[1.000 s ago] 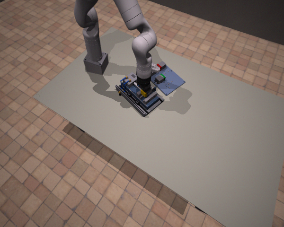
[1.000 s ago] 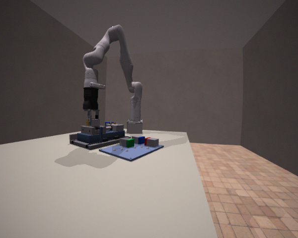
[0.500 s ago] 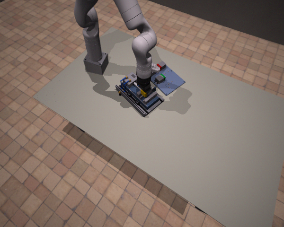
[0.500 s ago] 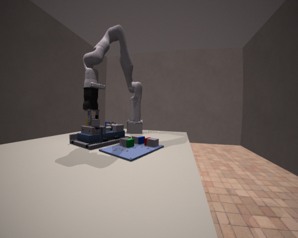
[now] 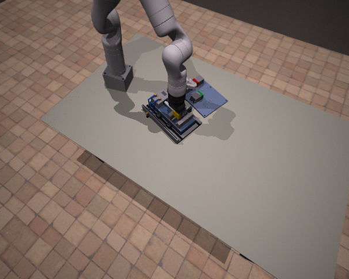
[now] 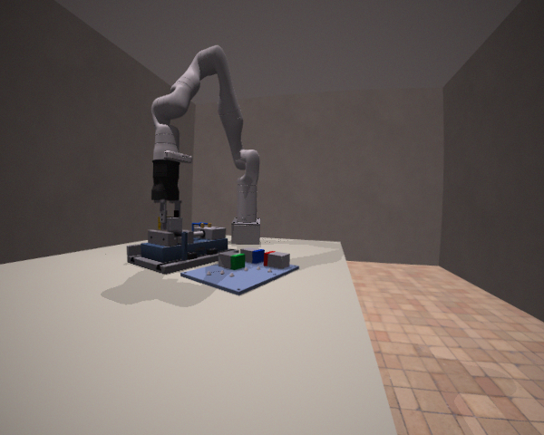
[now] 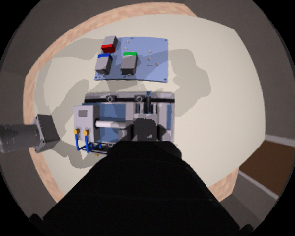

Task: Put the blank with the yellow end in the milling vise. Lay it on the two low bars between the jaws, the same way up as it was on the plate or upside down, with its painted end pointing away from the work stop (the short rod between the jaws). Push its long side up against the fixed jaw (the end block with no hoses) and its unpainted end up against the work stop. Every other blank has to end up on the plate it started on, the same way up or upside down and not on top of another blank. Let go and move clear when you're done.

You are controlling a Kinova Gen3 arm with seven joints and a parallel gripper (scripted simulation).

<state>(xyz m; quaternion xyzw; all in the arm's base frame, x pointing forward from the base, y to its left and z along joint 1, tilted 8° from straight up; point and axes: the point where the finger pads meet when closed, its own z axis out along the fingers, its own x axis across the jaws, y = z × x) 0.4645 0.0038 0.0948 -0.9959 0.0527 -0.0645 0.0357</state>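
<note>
The yellow-ended blank lies 2 cm below my hand. Also, from my hand: green-ended blank (20 cm to the left, 11 cm below, 3 cm behind); fixed jaw (6 cm below, 4 cm ahead); milling vise (10 cm below, 6 cm behind, 1 cm to the left).
</note>
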